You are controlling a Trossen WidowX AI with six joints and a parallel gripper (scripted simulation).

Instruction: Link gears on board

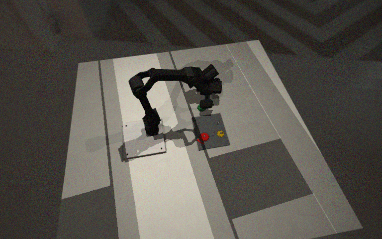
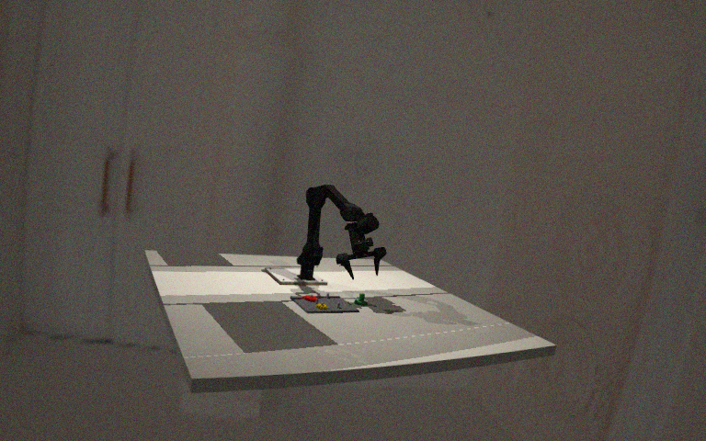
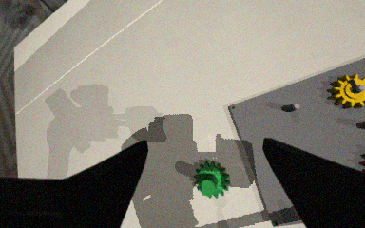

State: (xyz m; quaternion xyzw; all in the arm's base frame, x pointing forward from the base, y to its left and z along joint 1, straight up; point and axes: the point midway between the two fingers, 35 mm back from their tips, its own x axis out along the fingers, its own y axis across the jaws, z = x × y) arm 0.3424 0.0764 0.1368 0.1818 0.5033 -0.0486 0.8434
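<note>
Now: the green gear 60 mm behind my gripper tip, 30 mm to the left of it and 110 mm below it. Also, from my gripper tip: red gear: 80 mm behind, 170 mm to the right, 110 mm below; then yellow gear: 10 mm ahead, 170 mm to the right, 110 mm below; then red arrow: 110 mm behind, 190 mm to the right, 110 mm below.
</note>
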